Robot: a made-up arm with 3 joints.
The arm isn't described. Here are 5 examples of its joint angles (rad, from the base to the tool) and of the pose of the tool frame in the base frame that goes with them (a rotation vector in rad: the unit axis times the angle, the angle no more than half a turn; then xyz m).
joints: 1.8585 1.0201 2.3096
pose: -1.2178 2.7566 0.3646 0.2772 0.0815 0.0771
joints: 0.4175 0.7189 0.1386
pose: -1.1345 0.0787 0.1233 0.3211 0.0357 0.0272
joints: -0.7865 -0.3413 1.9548
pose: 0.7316 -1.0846 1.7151 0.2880 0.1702 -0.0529
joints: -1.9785 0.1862 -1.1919
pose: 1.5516 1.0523 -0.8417 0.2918 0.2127 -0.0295
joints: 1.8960 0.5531 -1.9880
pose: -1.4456 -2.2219 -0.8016 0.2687 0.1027 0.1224
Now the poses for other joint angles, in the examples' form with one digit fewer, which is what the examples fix.
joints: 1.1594 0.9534 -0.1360
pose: -2.109 -0.144 -0.081 0.318 0.077 0.084
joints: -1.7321 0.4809 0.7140
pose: 1.195 -0.446 0.617 0.319 0.178 -0.015
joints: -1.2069 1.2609 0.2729
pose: -0.054 0.007 0.273 0.322 0.097 -0.008
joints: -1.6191 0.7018 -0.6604
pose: 0.883 0.303 -0.613 0.308 0.135 -0.052
